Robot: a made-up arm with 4 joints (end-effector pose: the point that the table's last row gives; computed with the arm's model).
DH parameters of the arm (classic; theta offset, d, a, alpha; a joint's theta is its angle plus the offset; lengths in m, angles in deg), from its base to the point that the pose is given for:
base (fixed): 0 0.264 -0.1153 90
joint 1: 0 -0.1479 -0.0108 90
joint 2: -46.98 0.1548 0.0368 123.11
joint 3: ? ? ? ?
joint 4: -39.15 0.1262 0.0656 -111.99
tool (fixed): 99.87 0.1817 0 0
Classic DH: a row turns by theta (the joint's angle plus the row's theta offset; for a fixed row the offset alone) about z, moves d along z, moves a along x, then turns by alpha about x.
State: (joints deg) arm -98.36 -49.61 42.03 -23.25
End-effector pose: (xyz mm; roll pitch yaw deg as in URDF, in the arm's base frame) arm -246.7 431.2 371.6 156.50 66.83 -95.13
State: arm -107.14 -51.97 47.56 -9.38
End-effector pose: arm -283.7 415.8 425.1 132.89 73.18 -100.23
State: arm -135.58 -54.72 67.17 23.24
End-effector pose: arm -270.7 295.7 583.7 -15.61 70.84 150.24
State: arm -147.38 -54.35 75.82 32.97
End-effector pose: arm -223.4 238.6 619.3 -34.75 57.42 140.24
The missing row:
joint 3: -50.58 0.0113 0.0685 -41.7
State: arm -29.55 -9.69 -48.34 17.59
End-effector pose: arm 49.2 188.9 174.4 -130.41 24.26 -125.88
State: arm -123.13 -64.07 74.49 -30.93
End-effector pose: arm -195.4 338.0 571.5 28.72 65.13 148.00
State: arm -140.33 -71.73 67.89 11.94
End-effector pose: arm -187.5 279.5 622.1 -11.50 59.11 133.90
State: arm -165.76 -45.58 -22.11 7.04
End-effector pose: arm -204.1 366.6 265.2 95.07 -14.75 -121.90
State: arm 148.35 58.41 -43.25 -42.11
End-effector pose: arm -169.5 77.1 186.2 135.06 -20.99 -18.50
